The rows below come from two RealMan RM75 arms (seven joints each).
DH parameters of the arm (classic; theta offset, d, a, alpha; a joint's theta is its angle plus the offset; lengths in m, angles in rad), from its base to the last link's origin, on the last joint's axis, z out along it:
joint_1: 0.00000 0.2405 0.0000 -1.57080
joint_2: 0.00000 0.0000 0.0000 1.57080
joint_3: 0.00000 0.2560 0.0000 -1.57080
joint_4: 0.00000 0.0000 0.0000 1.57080
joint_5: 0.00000 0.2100 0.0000 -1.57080
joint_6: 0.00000 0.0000 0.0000 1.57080
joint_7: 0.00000 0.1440 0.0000 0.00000
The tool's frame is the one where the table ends.
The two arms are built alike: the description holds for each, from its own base.
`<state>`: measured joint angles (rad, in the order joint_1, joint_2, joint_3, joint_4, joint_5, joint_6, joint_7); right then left.
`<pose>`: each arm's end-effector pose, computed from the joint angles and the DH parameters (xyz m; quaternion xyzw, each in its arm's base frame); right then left.
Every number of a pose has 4 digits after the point. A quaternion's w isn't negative.
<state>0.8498 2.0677 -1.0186 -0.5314 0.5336 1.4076 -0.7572 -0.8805 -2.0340 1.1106 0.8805 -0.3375 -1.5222 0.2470</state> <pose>0.2474 0.3554 -0.0552 -0.8602 0.4835 -0.1581 0.0366 -0.2100 0.4014 0.0116 -0.7771 -0.5565 0.2020 0.2135</pose>
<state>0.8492 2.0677 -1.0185 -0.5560 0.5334 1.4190 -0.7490 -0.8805 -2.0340 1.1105 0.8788 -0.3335 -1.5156 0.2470</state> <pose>0.2440 0.3583 -0.0520 -0.8616 0.4814 -0.1558 0.0405 -0.2107 0.4022 0.0118 -0.7768 -0.5558 0.2019 0.2166</pose>
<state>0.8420 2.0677 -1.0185 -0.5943 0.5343 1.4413 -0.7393 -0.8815 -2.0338 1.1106 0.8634 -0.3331 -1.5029 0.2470</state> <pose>0.2407 0.3603 -0.0470 -0.8628 0.4799 -0.1528 0.0437 -0.2131 0.4023 0.0099 -0.7755 -0.5575 0.2021 0.2169</pose>
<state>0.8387 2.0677 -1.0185 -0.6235 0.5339 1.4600 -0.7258 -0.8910 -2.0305 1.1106 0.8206 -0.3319 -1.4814 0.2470</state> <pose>0.2374 0.3620 -0.0431 -0.8627 0.4803 -0.1513 0.0461 -0.2175 0.4026 0.0061 -0.7721 -0.5615 0.2063 0.2146</pose>
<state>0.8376 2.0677 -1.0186 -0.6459 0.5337 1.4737 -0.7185 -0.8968 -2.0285 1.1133 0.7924 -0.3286 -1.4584 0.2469</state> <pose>0.2344 0.3636 -0.0400 -0.8637 0.4787 -0.1500 0.0482 -0.2207 0.4037 0.0036 -0.7704 -0.5621 0.2085 0.2171</pose>
